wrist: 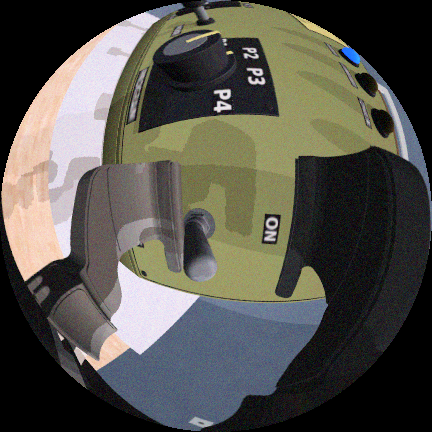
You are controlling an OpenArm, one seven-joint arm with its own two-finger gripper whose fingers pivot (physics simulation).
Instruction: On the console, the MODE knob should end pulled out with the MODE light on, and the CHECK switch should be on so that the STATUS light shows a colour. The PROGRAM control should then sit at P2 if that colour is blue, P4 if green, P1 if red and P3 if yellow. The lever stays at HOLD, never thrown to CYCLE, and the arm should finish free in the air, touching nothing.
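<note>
On the olive console (280, 135), the CHECK switch's grey lever (200, 255) stands between my fingers, close beside the left one; contact is unclear. Its tip points toward the bottom of the view, and the ON label (270, 228) is to its right. My gripper (232, 222) is partly open, its fingers well apart. The PROGRAM knob (192, 57) is at the upper left, its yellow line toward the upper right, short of P2; the label there is mostly hidden. A blue light (350, 56) is lit. A small stemmed knob (202, 14) is cut off at the top; its state is unclear.
Two dark lamps (367, 84) (383, 122) are below the blue one; the lamp labels are unreadable. A yellow patch (315, 27) shows at the console's upper right edge. A white surface (75, 125) and wood (25, 165) lie left, a blue-grey surface (210, 350) below.
</note>
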